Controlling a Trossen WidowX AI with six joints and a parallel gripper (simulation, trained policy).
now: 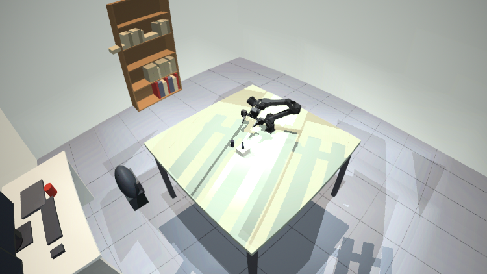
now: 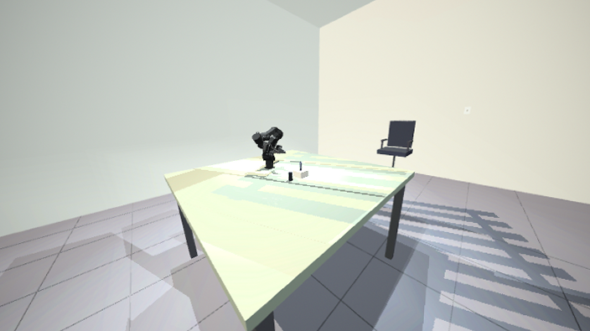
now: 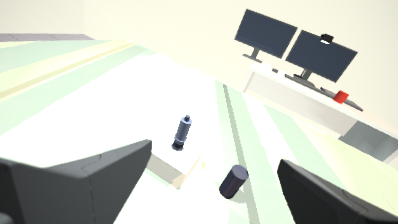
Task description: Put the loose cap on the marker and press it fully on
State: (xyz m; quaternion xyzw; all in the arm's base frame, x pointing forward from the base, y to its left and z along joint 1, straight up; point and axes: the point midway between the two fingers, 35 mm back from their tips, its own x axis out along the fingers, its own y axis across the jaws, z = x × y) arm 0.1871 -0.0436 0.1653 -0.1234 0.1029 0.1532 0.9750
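My gripper tip is now 12 cm short of the dark cap, 4 cm to the left of it and 13 cm above it. Round my gripper tip: white holder block (11 cm ahead, 6 cm to the left, 14 cm below).
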